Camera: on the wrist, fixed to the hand. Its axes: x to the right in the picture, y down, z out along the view.
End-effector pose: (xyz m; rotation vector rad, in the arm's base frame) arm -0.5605 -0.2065 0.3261 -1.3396 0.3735 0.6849
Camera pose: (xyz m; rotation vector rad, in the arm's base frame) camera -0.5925 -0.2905 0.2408 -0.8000 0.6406 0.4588
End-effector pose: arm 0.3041 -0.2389 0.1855 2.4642 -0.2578 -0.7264
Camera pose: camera 0.3612 -0.2639 0.2926 -3.0486 0.5266 0.5345
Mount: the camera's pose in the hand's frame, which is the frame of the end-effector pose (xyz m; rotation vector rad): 0.0084 0.0790 -0.0951 0.6059 0.1219 0.0272
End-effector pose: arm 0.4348 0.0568 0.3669 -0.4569 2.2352 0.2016
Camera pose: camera 0.3320 0.0996 0.4213 -0.1088 2.2785 -0.4924
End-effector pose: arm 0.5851 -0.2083 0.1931 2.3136 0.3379 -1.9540
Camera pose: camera 0.6959 -0.2638 0.1959 -2.1949 0.2623 1.6878
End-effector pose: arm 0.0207 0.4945 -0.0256 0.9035 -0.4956 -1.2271
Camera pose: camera 0.1412 0.5222 -0.0174 1.4672 -0.7987 -0.9984
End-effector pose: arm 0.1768 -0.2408 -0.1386 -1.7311 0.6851 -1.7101
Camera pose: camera 0.0863 -0.3068 -0.1917 -1.1970 0.1972 -1.7758
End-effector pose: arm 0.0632 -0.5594 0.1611 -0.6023 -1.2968 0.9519
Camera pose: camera 0.1360 -0.4996 0.0807 -0.2002 -0.8293 1.2394
